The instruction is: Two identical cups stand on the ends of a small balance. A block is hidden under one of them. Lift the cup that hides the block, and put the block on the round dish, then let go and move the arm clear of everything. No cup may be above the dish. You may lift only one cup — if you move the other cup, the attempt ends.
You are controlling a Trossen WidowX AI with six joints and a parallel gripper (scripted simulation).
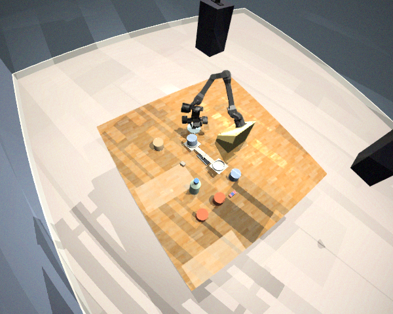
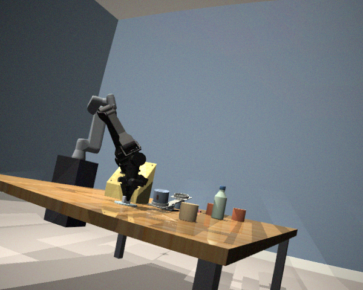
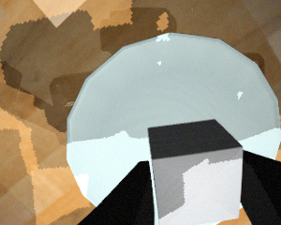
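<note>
Right now the round dish is 1 cm below my gripper tip. The rest, counted from my gripper tip: balance (12 cm ahead, 24 cm to the left, 1 cm above); balance beam (11 cm ahead, 24 cm to the left, 2 cm above); beige cylinder (29 cm ahead, 3 cm to the right, 2 cm above).
</note>
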